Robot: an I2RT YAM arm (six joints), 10 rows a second.
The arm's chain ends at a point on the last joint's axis. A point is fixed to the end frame.
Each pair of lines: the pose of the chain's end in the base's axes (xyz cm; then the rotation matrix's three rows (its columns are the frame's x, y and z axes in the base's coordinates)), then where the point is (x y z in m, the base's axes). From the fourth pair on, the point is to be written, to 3 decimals.
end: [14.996 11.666 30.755], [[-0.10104 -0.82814 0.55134], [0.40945 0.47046 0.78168], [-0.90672 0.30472 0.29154]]
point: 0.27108 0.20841 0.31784
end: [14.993 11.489 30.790], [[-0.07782 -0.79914 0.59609], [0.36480 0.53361 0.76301], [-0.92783 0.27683 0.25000]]
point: 0.27619 0.19988 0.31348
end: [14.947 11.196 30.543], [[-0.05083 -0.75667 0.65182], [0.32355 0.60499 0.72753], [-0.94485 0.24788 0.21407]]
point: 0.28175 0.18741 0.30722
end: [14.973 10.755 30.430], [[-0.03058 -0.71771 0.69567], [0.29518 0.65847 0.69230], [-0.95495 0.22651 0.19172]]
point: 0.286 0.175 0.304
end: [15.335 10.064 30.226], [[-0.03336 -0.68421 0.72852], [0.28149 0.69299 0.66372], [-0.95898 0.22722 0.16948]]
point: 0.293 0.162 0.299
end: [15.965 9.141 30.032], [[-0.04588 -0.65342 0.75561], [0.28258 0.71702 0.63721], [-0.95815 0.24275 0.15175]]
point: 0.301 0.147 0.293
